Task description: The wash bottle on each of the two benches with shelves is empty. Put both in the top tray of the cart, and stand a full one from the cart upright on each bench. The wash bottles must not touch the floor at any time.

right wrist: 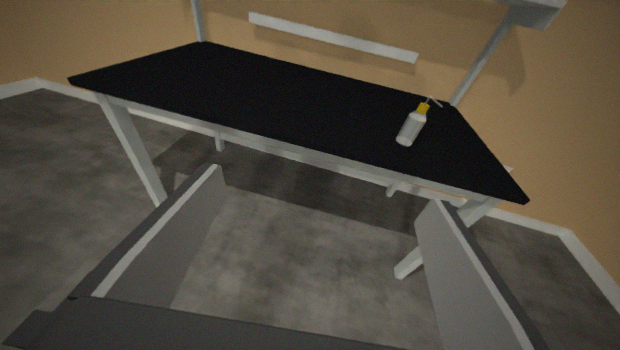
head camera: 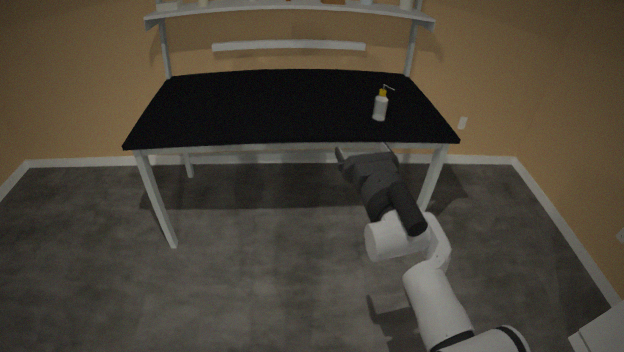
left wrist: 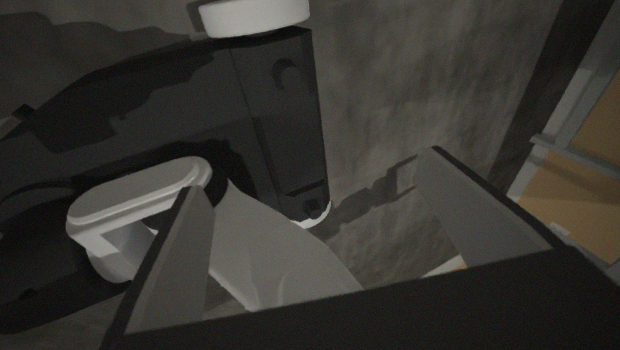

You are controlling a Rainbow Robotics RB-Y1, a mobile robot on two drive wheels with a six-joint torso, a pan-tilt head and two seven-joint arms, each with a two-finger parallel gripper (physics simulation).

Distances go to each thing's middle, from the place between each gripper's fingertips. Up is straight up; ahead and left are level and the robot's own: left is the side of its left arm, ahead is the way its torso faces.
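Left gripper: far below the yellow-capped wash bottle (right wrist: 413, 124), far short of it and far to the left of it. From my right hand, the bottle is a fair way below, far ahead and a fair way to the right.
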